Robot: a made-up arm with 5 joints.
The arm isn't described. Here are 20 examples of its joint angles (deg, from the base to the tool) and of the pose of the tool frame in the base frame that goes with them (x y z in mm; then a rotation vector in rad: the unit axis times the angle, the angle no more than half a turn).
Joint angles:
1: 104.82 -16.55 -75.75 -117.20 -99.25
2: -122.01 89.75 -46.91 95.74 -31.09
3: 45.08 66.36 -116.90 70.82 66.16
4: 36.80 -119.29 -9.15 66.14 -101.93
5: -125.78 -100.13 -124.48 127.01 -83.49
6: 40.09 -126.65 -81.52 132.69 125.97
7: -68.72 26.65 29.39 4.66 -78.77
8: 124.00 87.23 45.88 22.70 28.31
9: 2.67 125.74 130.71 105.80 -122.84
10: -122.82 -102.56 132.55 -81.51 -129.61
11: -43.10 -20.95 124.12 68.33 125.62
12: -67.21 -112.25 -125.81 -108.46 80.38
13: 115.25 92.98 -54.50 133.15 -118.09
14: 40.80 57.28 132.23 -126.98 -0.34
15: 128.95 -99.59 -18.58 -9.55 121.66
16: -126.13 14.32 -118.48 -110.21 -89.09
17: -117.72 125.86 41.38 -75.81 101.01
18: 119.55 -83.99 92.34 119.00 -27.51
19: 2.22 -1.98 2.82 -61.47 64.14
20: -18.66 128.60 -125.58 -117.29 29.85
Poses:
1: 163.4 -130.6 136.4 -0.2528 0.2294 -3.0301
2: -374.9 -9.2 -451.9 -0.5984 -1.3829 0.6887
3: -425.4 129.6 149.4 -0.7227 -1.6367 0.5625
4: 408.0 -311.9 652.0 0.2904 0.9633 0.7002
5: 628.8 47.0 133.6 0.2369 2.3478 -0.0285
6: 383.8 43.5 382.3 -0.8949 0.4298 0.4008
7: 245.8 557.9 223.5 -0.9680 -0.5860 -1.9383
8: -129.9 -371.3 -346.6 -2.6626 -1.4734 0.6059
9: -386.6 247.0 -56.2 -0.7194 -1.1695 -0.4660
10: -78.8 97.6 128.1 1.7154 -0.5177 -1.9707
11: 336.5 -280.8 189.8 1.0066 0.6516 0.2666
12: -3.9 -16.8 223.1 -1.3763 -0.7665 1.5281
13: -425.5 -346.0 172.8 -1.6866 -0.9091 0.5774
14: 83.9 -101.3 353.0 0.1801 0.6564 1.8272
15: 198.1 -423.2 -368.2 1.0680 2.7402 -0.8267
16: 145.2 102.9 -122.1 -0.8828 2.4786 -0.7646
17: 108.6 348.5 44.7 -0.8682 0.5572 -0.7026
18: 564.1 -272.7 64.5 1.4470 1.8316 1.1081
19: -38.3 147.3 549.1 -0.9119 0.6021 1.0707
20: 171.6 12.0 92.1 1.0931 -0.4440 1.7264
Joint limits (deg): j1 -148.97..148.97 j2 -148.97..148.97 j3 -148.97..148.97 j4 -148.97..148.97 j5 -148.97..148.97
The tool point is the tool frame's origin. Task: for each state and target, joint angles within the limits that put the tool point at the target. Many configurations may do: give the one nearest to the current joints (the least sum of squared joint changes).
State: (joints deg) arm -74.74 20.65 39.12 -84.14 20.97
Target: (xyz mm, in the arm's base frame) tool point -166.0 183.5 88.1
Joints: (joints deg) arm -59.80 10.04 52.47 -136.77 -5.45
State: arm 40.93 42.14 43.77 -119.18 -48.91
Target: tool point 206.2 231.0 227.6
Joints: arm 1.46 76.62 36.26 -87.13 -58.60
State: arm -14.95 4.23 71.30 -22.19 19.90
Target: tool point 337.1 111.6 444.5
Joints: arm -4.31 12.92 69.79 -36.14 19.36
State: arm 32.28 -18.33 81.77 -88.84 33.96
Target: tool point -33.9 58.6 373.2
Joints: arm 19.22 -26.41 68.63 -103.92 23.90
